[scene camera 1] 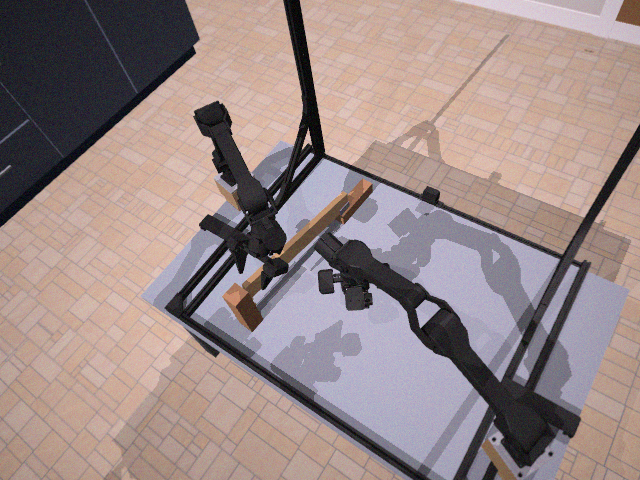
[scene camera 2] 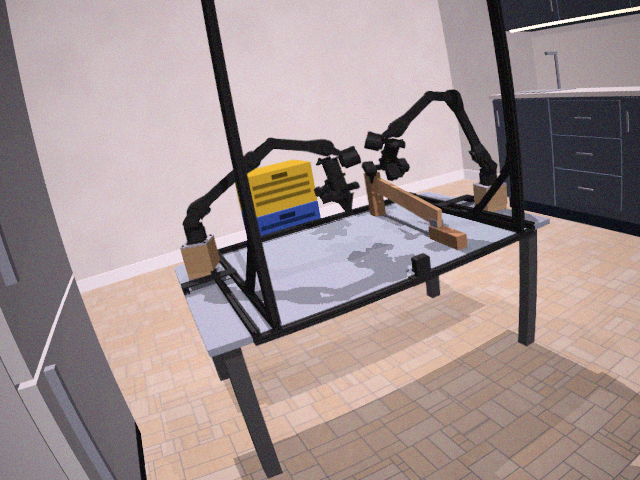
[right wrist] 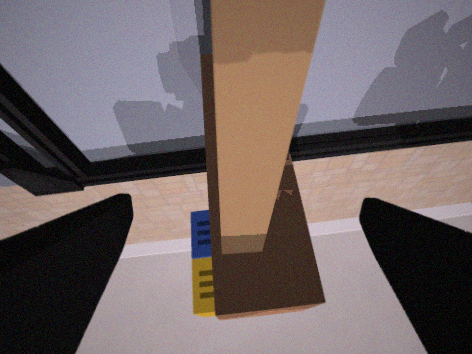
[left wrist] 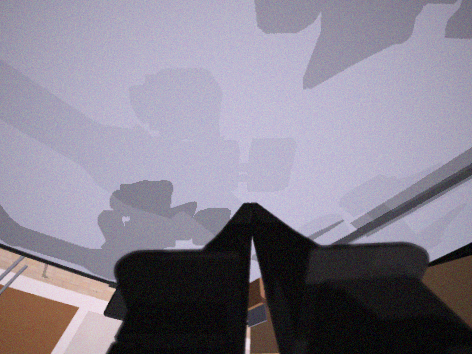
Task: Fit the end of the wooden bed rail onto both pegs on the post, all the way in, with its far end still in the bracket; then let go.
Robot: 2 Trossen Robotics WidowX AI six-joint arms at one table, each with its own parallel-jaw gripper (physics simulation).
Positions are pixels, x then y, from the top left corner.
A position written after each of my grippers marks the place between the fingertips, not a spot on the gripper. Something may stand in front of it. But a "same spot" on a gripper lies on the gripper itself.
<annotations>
my left gripper: scene camera 1 356, 285; scene camera 2 350, 215; left wrist 250, 209; not seen in the right wrist view (out of frame)
my right gripper: scene camera 1; scene camera 2 381, 181; right wrist; not seen in the left wrist view (out of frame)
wooden bed rail: scene camera 1; scene camera 2; right wrist 260, 62; left wrist 441, 279
same spot on my right gripper: (right wrist: 62, 267) = (scene camera 1: 244, 260)
same spot on wooden bed rail: (scene camera 2: 414, 204) = (scene camera 1: 317, 226)
</annotations>
